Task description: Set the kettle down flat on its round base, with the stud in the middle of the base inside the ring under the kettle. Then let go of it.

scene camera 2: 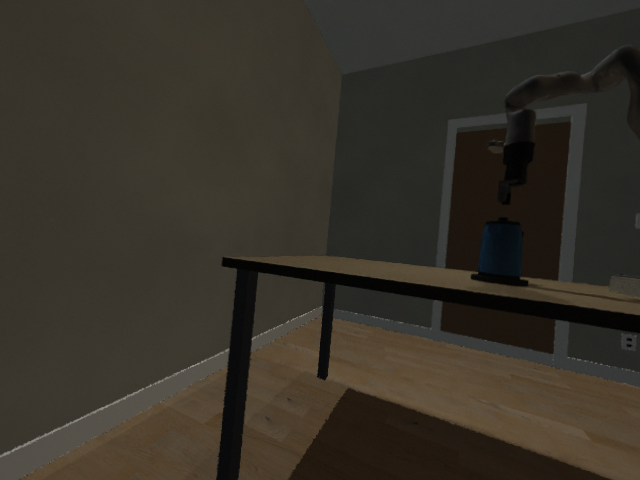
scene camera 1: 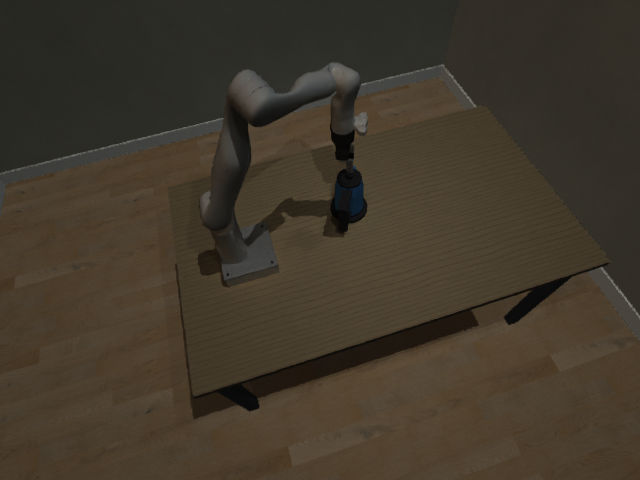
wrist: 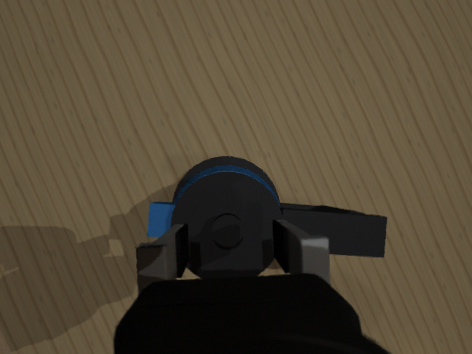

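The blue kettle [scene camera 1: 357,195] [scene camera 2: 500,249] stands upright on the black round base [scene camera 1: 362,209] [scene camera 2: 498,280]. It looks level in scene camera 2, with its bottom against the base. In the wrist view its black lid [wrist: 227,192] and round knob [wrist: 227,231] show from above, with the blue spout [wrist: 160,219] to the left and the black handle [wrist: 355,234] to the right. The stud and the ring are hidden under the kettle. My gripper [scene camera 1: 351,163] [scene camera 2: 504,200] [wrist: 230,240] is open and empty, above the knob, with a visible gap to it in scene camera 2.
The kettle and base rest on the wooden table [scene camera 1: 439,232] [scene camera 2: 361,267]. The arm's grey mounting plate [scene camera 1: 263,253] is on the same table, to the left in scene camera 1. The handle points toward the front of the table in that view.
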